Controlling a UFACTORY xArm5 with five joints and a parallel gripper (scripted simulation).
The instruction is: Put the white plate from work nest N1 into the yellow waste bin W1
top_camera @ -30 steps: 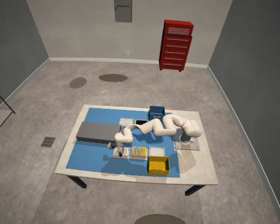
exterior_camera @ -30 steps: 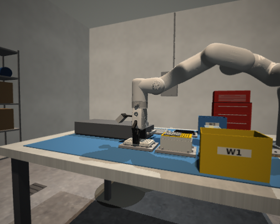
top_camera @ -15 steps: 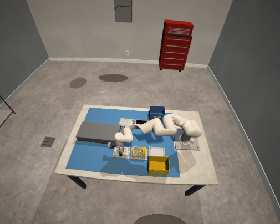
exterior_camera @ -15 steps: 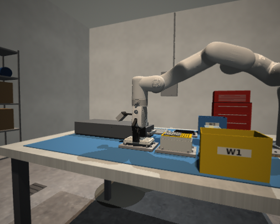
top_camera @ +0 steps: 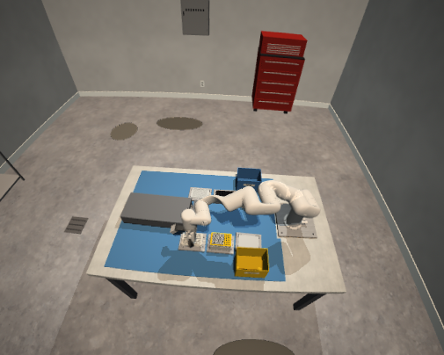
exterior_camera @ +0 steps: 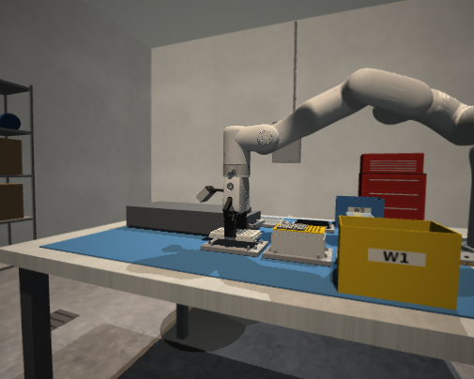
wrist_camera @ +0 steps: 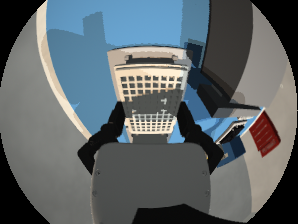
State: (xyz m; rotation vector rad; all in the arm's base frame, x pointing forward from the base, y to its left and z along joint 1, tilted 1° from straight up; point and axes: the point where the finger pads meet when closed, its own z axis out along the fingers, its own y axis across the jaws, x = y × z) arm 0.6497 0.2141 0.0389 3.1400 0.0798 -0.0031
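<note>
My gripper is now 50 mm above the grey nest. From my hand the other things lie so: white plate (10 mm below); then yellow-topped tip box (180 mm behind, 10 mm to the right); then yellow bin W1 (360 mm behind, 120 mm to the left, 10 mm below).
</note>
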